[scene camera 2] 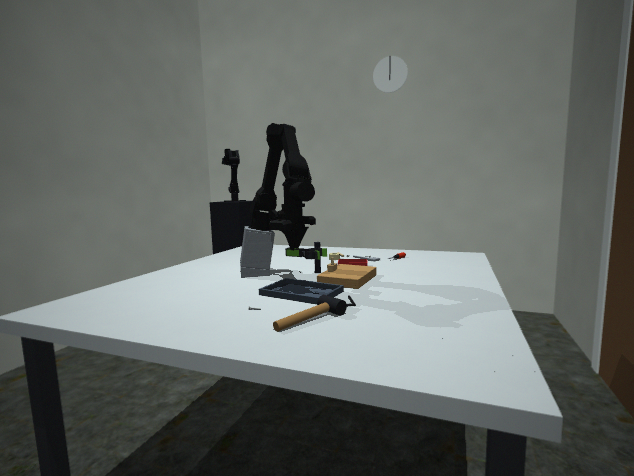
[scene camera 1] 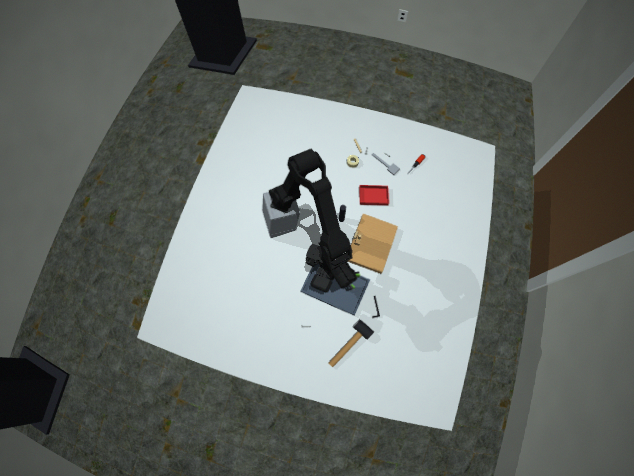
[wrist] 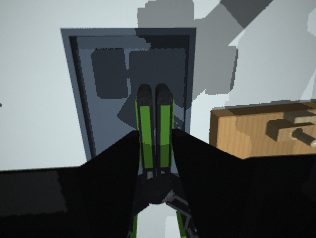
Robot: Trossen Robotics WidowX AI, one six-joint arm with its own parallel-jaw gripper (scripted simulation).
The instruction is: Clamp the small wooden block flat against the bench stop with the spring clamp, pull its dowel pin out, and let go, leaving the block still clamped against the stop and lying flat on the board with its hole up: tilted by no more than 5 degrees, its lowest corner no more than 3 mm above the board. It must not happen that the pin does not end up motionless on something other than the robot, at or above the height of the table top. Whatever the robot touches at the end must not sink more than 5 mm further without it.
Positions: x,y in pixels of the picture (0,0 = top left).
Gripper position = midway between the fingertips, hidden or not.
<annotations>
gripper: scene camera 2 294,249; scene camera 1 329,269; wrist 155,136
dark tray: scene camera 2; scene camera 1 345,299; wrist
same spot on dark tray: (scene camera 2: 290,289) = (wrist: 142,82)
</annotations>
